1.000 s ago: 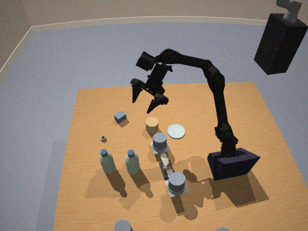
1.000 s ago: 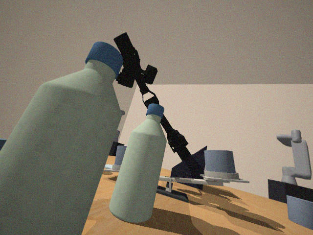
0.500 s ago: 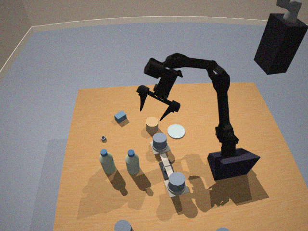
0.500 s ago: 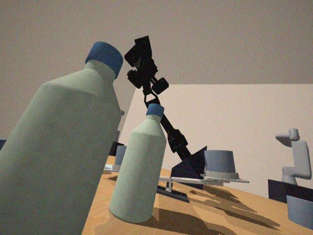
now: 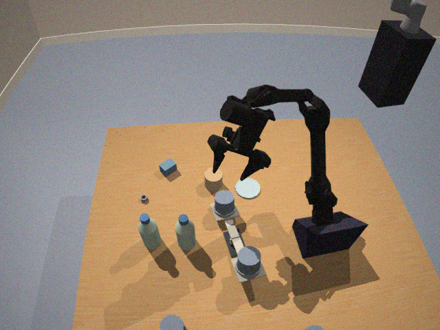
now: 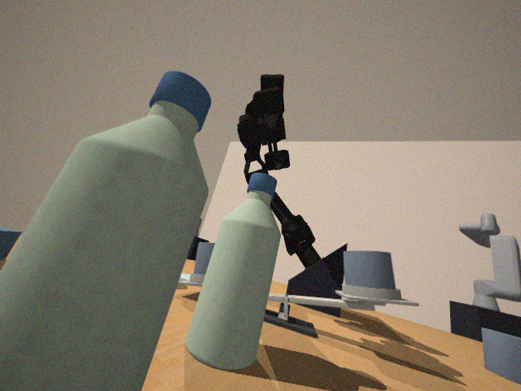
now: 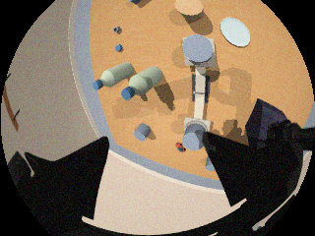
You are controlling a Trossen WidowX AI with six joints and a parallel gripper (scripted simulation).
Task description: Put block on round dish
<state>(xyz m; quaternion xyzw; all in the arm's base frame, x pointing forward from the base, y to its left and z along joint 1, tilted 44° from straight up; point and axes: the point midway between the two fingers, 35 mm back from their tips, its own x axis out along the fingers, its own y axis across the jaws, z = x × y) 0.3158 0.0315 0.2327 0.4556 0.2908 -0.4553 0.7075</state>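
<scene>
The pale green block is 25 cm below my gripper tip, 6 cm to the right of it and 2 cm behind it. Also, from my gripper tip: grey-blue cup: 21 cm to the left, 18 cm below, 2 cm behind; then tan cylinder: 26 cm below, 21 cm to the right, 2 cm behind; then pale blue round dish: 29 cm below, 15 cm to the right, 14 cm behind.
</scene>
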